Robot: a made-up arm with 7 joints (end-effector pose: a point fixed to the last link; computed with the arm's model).
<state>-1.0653 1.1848 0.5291 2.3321 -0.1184 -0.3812 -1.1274</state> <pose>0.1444 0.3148 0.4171 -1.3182 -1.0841 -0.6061</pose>
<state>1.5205 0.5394 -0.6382 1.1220 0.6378 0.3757 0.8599</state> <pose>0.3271 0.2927 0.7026 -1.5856 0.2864 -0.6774</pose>
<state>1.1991 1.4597 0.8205 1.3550 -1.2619 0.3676 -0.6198</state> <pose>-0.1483 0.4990 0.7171 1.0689 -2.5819 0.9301</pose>
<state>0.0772 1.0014 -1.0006 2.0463 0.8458 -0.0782 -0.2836</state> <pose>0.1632 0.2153 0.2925 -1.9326 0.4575 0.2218</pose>
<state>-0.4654 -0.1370 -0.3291 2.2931 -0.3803 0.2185 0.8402</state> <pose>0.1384 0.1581 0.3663 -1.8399 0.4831 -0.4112</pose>
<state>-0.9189 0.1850 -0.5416 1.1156 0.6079 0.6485 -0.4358</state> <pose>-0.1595 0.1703 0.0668 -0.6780 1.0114 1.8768</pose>
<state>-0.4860 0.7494 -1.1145 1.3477 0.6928 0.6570 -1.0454</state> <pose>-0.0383 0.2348 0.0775 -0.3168 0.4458 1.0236</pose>
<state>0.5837 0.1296 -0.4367 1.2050 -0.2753 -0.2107 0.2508</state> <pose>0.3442 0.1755 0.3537 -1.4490 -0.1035 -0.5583</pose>
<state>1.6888 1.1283 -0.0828 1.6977 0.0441 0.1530 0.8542</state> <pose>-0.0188 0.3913 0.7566 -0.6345 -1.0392 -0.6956</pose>
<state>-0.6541 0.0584 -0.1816 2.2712 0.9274 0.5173 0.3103</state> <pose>0.1277 0.2030 0.3014 -2.7911 0.8128 0.4201</pose>
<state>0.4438 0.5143 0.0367 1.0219 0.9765 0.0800 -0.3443</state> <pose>0.2932 0.4271 0.3107 -2.2752 -0.9458 0.9685</pose>
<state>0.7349 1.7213 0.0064 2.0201 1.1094 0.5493 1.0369</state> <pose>0.1032 0.3258 0.7378 -1.1459 0.4877 -0.3376</pose>
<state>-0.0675 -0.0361 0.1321 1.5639 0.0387 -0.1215 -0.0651</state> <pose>0.2048 0.2563 0.2395 -1.9985 -0.6636 0.3718</pose>
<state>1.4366 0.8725 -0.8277 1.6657 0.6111 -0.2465 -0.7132</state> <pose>0.2534 0.2703 0.6628 -1.7528 -1.3335 -0.9214</pose>
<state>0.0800 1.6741 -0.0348 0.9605 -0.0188 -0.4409 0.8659</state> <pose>0.1572 0.5825 0.6085 -0.3547 0.3412 0.2740</pose>
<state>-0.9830 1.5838 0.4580 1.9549 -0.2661 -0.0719 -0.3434</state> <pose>0.2200 0.3370 0.4159 -0.4787 -0.1605 -0.5942</pose>
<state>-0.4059 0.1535 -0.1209 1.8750 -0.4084 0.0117 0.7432</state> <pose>0.1512 0.2268 0.2652 -1.4662 0.5455 -0.1394</pose>
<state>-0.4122 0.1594 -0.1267 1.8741 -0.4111 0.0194 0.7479</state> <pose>0.1502 0.2262 0.2640 -1.4593 0.5650 -0.1317</pose>
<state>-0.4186 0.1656 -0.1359 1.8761 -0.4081 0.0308 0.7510</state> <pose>0.1493 0.2247 0.2634 -1.4586 0.5852 -0.1248</pose>
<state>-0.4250 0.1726 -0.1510 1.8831 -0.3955 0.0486 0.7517</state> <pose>0.1488 0.2217 0.2638 -1.4683 0.6072 -0.1192</pose>
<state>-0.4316 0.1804 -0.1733 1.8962 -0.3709 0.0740 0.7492</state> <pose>0.1485 0.2170 0.2653 -1.4909 0.6321 -0.1150</pose>
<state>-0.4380 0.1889 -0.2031 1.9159 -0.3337 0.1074 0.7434</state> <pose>0.1485 0.2105 0.2681 -1.5269 0.6615 -0.1124</pose>
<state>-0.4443 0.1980 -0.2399 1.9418 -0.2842 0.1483 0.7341</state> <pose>0.1486 0.2023 0.2722 -1.5756 0.6972 -0.1104</pose>
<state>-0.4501 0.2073 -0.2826 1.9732 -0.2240 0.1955 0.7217</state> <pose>0.1485 0.1928 0.2775 -1.6345 0.7411 -0.1087</pose>
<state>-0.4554 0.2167 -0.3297 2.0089 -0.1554 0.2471 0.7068</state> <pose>0.1481 0.1823 0.2838 -1.6999 0.7949 -0.1071</pose>
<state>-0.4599 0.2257 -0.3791 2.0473 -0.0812 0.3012 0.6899</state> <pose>0.1473 0.1716 0.2909 -1.7678 0.8584 -0.1048</pose>
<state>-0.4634 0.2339 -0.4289 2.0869 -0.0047 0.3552 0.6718</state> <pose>0.1461 0.1610 0.2985 -1.8340 0.9301 -0.1028</pose>
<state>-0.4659 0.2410 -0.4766 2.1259 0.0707 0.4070 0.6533</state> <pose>0.1446 0.1512 0.3062 -1.8946 1.0067 -0.1009</pose>
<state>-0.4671 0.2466 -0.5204 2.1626 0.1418 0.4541 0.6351</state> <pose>0.1430 0.1425 0.3137 -1.9471 1.0835 -0.1002</pose>
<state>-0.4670 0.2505 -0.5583 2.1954 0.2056 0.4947 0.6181</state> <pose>0.1414 0.1351 0.3207 -1.9904 1.1549 -0.1011</pose>
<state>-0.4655 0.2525 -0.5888 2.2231 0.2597 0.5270 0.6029</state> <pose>0.1402 0.1293 0.3269 -2.0249 1.2150 -0.1044</pose>
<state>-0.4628 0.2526 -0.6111 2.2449 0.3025 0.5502 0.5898</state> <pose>0.1394 0.1252 0.3322 -2.0519 1.2595 -0.1097</pose>
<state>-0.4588 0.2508 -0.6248 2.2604 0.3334 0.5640 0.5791</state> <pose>0.1393 0.1227 0.3364 -2.0731 1.2855 -0.1172</pose>
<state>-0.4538 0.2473 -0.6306 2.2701 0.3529 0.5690 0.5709</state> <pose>0.1397 0.1216 0.3395 -2.0901 1.2931 -0.1265</pose>
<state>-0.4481 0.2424 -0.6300 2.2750 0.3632 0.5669 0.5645</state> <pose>0.1406 0.1216 0.3418 -2.1043 1.2850 -0.1369</pose>
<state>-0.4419 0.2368 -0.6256 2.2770 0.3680 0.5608 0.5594</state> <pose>0.1418 0.1222 0.3436 -2.1166 1.2677 -0.1478</pose>
